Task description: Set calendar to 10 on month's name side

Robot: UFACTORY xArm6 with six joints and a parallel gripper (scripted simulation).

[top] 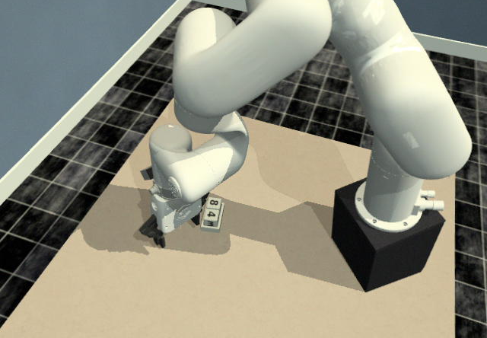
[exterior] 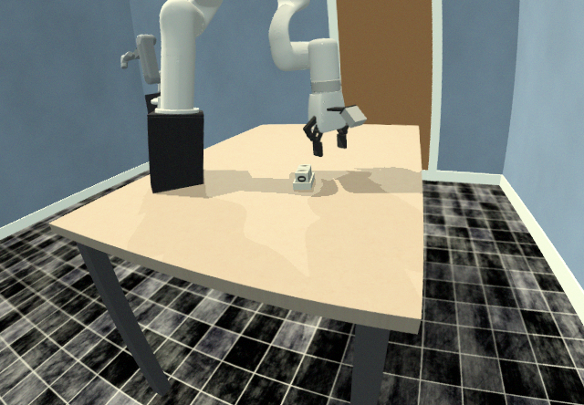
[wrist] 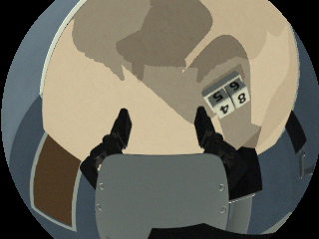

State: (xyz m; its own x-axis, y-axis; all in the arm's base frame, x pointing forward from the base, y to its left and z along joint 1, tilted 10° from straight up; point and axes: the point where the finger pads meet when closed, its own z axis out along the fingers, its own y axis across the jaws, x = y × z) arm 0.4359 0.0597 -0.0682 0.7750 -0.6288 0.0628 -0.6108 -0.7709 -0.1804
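My hand is 6 cm past the white cube, 11 cm to the left of it and 4 cm above it. Round my hand: tray (6 cm behind, 9 cm to the right, 6 cm below).
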